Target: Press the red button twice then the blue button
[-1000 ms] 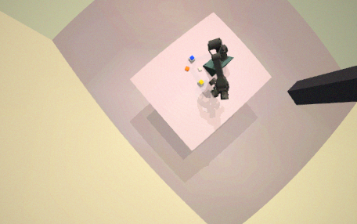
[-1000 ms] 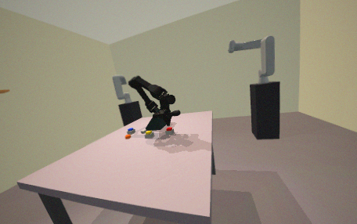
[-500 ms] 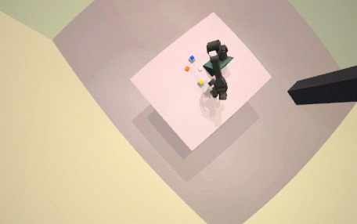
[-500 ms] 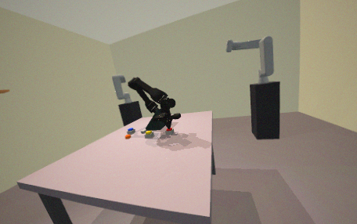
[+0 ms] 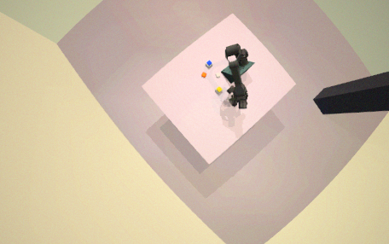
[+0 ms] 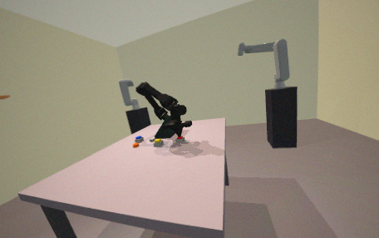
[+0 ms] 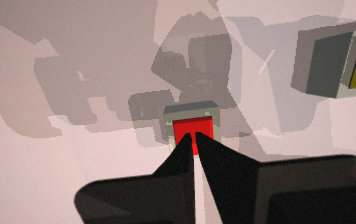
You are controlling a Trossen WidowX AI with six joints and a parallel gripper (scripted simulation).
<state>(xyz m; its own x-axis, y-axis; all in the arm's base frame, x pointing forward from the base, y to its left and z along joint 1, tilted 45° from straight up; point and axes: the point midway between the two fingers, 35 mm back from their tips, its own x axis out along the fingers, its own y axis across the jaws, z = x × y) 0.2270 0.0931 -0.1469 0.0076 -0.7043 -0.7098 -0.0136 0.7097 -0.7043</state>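
The red button is 10 mm below my gripper tip. From my gripper tip the other things lie so: orange block (60 mm ahead, 320 mm to the right, 20 mm below); blue button (40 mm behind, 370 mm to the right); yellow button (40 mm ahead, 140 mm to the right).
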